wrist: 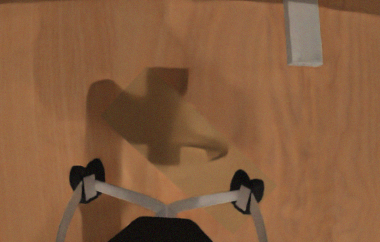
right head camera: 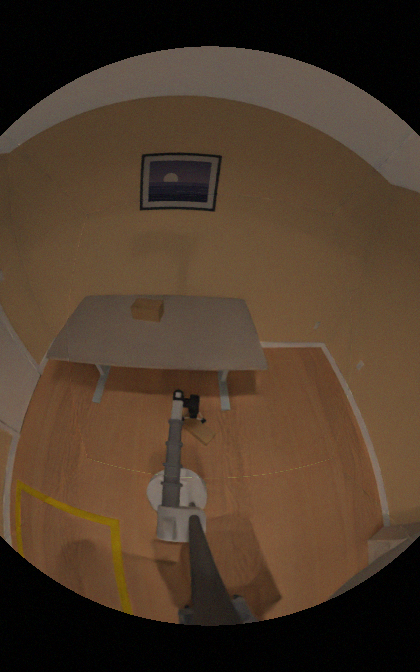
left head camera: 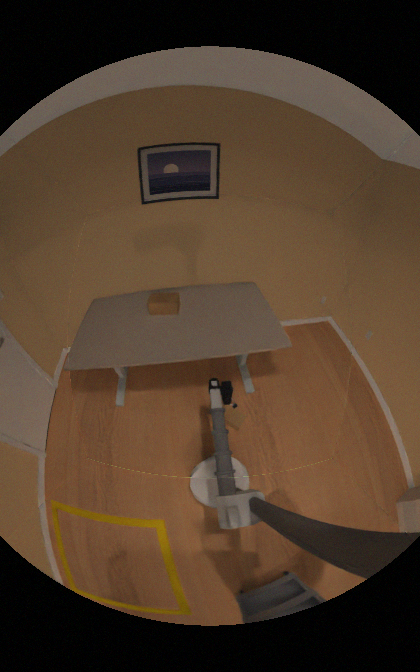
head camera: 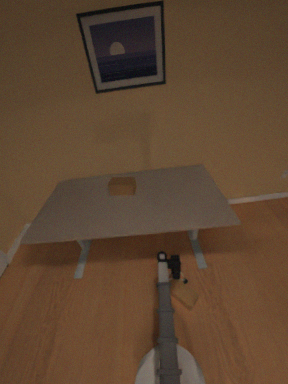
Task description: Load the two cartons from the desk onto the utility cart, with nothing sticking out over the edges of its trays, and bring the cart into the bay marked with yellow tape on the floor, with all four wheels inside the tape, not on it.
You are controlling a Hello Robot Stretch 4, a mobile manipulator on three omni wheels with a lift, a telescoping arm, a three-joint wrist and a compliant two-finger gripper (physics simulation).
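Places are measured from the robot's base along level axes (x ahead, y left, z up), in millimetres.
Pixels of known places: gripper, fingertip midpoint: [wrist: 168,179] [head camera: 175,282].
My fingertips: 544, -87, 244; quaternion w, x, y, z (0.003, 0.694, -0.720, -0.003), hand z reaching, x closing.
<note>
Ahead of a thing's pixels: the offset from my fingertips to its middle, as dx, dy, dz. Level surfaces: height alone.
One brown carton @(+599, +383, +504) [head camera: 122,187] [left head camera: 164,304] [right head camera: 147,310] stands on the grey desk @(dz +449) [head camera: 170,210] [left head camera: 215,325] [right head camera: 200,335], left of its middle near the back edge. The other carton @(+11, -36, -216) [head camera: 185,295] [left head camera: 235,419] [right head camera: 200,432] [wrist: 195,172] lies on the floor in front of the desk, set diagonally. My gripper [right head camera: 193,419] [wrist: 168,179] is open and empty above this carton, its shadow falling across it. The utility cart [left head camera: 272,594] [right head camera: 243,608] partly shows at the bottom edge, behind my base. The yellow tape bay [left head camera: 110,516] [right head camera: 116,545] is on the floor at the lower left.
My round white base [left head camera: 202,482] [right head camera: 160,492] stands between the desk and the cart. A desk foot [wrist: 304,35] reaches onto the floor at the upper right of the wrist view. A pale block-shaped object [left head camera: 410,507] [right head camera: 387,547] stands by the right wall. A white door is at the left.
</note>
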